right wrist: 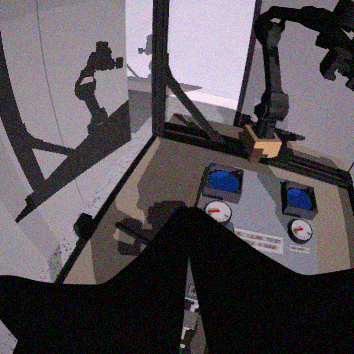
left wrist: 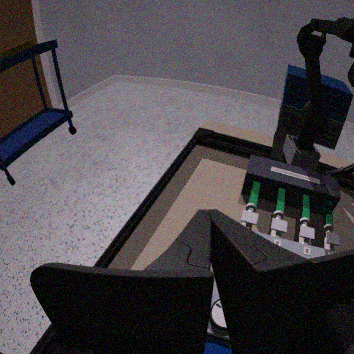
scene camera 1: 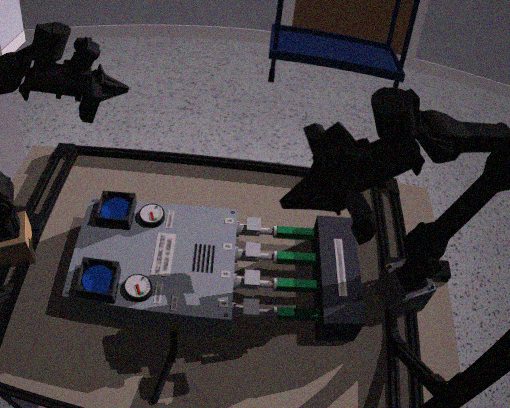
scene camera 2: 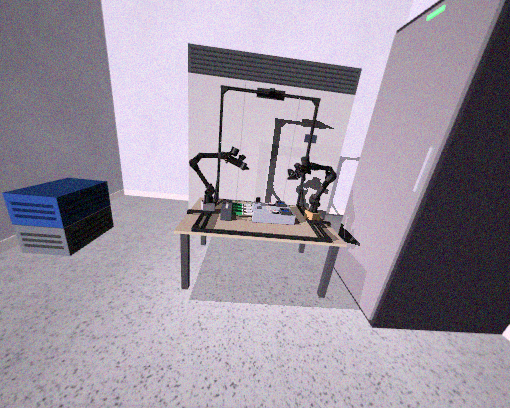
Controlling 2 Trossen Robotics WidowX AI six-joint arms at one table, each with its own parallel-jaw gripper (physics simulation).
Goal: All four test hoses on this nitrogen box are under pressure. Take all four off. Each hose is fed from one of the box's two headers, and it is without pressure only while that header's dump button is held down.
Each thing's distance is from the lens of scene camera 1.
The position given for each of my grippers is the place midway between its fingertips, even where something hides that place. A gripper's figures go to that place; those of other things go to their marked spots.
my left gripper (scene camera 1: 128, 89): 86 cm
my right gripper (scene camera 1: 280, 204): 63 cm
blue dump button (scene camera 1: 98, 278): 91 cm
